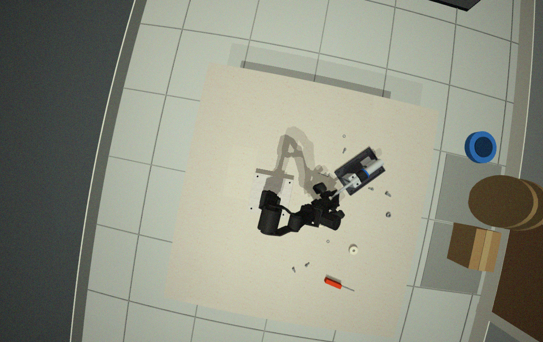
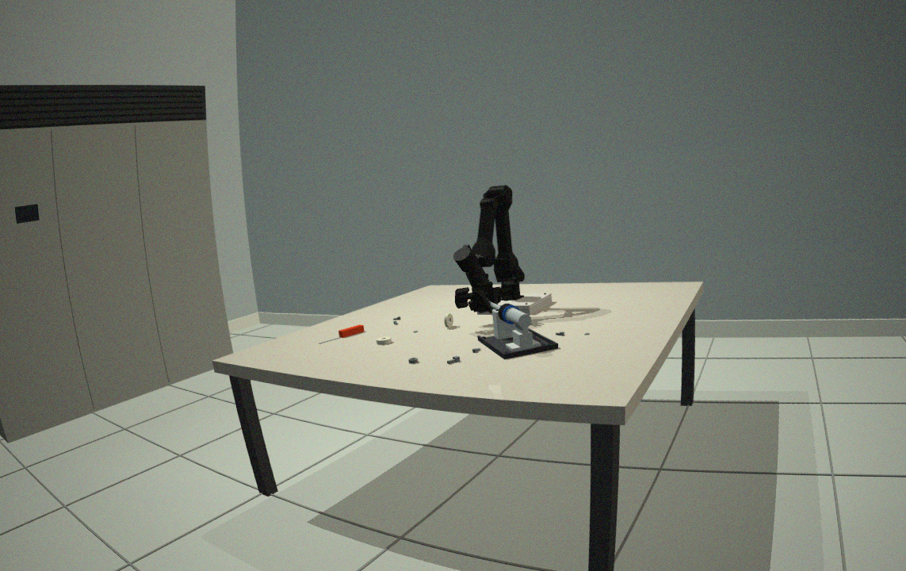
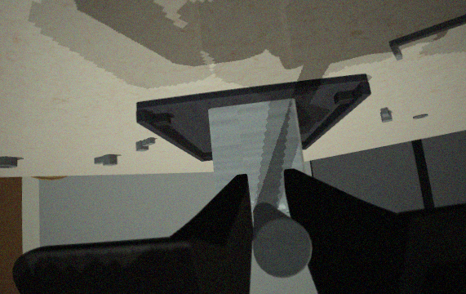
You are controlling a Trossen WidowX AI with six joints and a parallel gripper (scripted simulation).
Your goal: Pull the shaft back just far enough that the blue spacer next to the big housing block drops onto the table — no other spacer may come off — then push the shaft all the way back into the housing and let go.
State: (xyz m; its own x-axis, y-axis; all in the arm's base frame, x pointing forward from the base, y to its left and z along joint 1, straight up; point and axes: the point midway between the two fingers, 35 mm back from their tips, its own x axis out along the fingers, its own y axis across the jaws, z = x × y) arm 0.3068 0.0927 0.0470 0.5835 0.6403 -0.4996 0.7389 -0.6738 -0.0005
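My gripper tip is 4 cm short of the grey shaft, 5 cm to the right of it and 2 cm below it. Round my gripper tip: white ring (18 cm ahead, 28 cm to the right, 6 cm below); blue spacer (10 cm ahead, 11 cm to the left, 2 cm above).
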